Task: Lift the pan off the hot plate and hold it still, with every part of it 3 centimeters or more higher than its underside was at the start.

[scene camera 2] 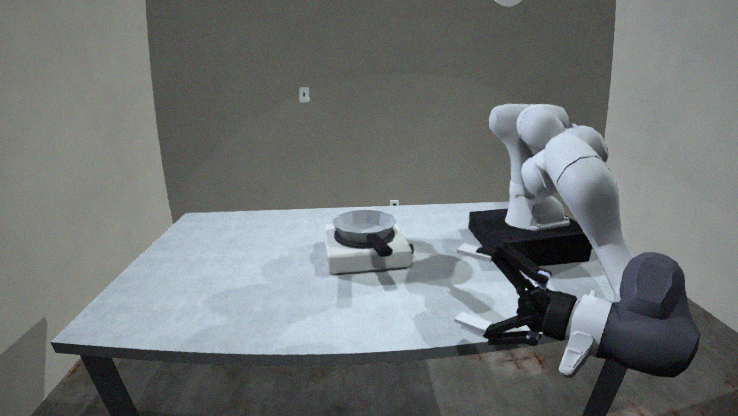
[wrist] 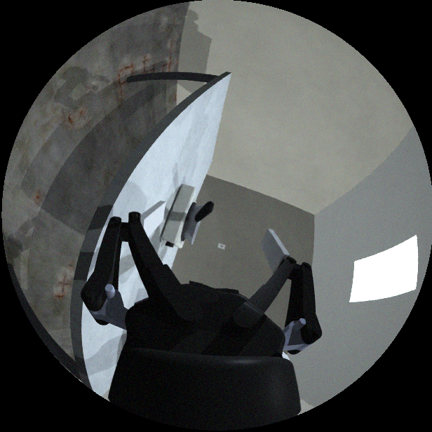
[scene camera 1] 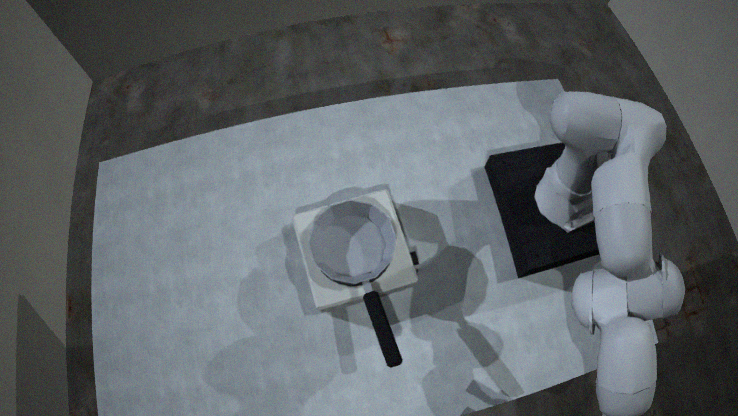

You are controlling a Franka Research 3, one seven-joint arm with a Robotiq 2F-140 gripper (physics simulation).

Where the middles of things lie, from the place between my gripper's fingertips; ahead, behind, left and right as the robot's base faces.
I see the grey pan (scene camera 1: 352, 241) 170 mm ahead of my hand, 370 mm to the right of it and 50 mm below it. From my hand the other things lie so: cream hot plate (scene camera 1: 328, 294) (170 mm ahead, 470 mm to the right, 130 mm below).
